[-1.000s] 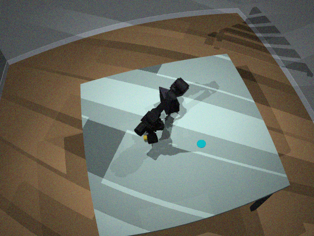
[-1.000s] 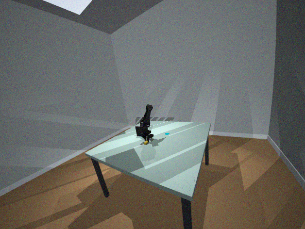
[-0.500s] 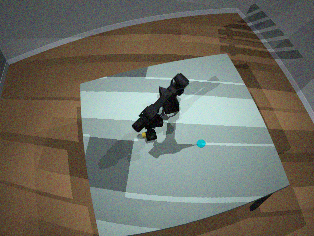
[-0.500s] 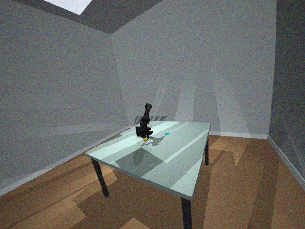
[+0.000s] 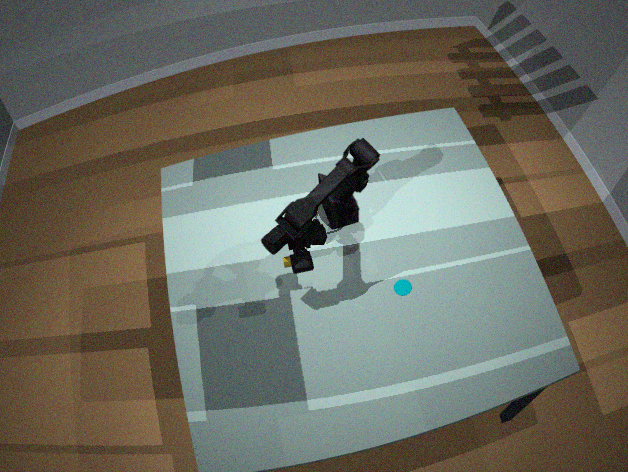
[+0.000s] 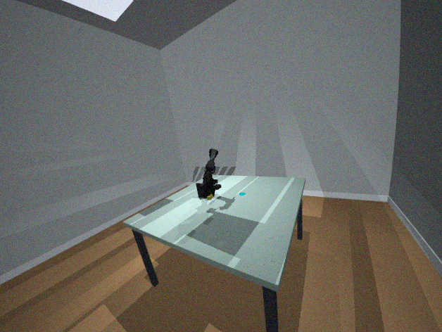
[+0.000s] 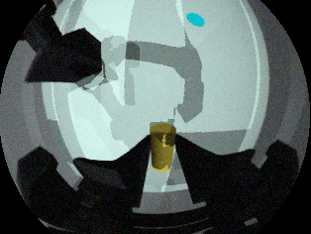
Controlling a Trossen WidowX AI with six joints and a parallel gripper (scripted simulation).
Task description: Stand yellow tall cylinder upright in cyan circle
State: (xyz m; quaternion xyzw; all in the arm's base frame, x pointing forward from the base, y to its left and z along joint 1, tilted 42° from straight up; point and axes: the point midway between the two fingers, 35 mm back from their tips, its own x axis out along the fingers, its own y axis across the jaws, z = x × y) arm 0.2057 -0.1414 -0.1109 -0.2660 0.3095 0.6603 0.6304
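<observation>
The cyan circle lies 130 mm ahead of my gripper tip, 300 mm to the left of it and 110 mm below it. The rest, counted from my gripper tip: yellow tall cylinder: 20 mm to the right.
</observation>
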